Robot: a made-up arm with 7 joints. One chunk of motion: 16 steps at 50 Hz.
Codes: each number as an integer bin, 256 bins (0 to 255) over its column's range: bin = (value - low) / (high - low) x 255, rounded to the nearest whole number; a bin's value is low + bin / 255 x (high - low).
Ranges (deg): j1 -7..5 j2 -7..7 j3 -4..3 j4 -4..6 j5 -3..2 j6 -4..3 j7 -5..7
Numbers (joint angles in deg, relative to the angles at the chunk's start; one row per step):
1: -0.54 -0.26 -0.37 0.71 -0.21 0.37 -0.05
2: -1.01 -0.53 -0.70 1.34 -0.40 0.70 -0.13
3: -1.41 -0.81 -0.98 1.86 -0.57 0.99 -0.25
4: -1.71 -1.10 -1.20 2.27 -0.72 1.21 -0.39
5: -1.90 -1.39 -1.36 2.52 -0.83 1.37 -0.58
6: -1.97 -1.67 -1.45 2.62 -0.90 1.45 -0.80
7: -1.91 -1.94 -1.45 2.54 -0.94 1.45 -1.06
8: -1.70 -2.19 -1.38 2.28 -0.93 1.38 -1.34
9: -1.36 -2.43 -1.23 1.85 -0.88 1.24 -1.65
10: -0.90 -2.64 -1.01 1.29 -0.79 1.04 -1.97
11: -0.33 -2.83 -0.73 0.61 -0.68 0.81 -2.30
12: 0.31 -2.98 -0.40 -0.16 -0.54 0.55 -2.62
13: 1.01 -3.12 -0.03 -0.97 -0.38 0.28 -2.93
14: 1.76 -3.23 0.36 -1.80 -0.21 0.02 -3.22
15: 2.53 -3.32 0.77 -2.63 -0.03 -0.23 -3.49
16: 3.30 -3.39 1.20 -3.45 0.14 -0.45 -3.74
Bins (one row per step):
1: 137 123 132 120 142 159 105
2: 127 118 120 136 133 171 103
3: 119 113 110 149 124 182 101
4: 112 107 102 160 116 190 98
5: 108 102 96 166 111 196 94
6: 107 97 93 169 107 199 89
7: 108 92 93 167 105 199 84
8: 113 88 95 160 106 196 78
9: 120 83 101 149 108 191 71
10: 130 79 109 135 113 184 64
11: 142 76 119 118 118 175 57
12: 155 73 131 98 125 166 51
13: 170 71 145 77 134 156 44
14: 186 69 159 56 142 146 38
15: 203 67 174 35 151 137 32
16: 219 66 189 14 160 129 27

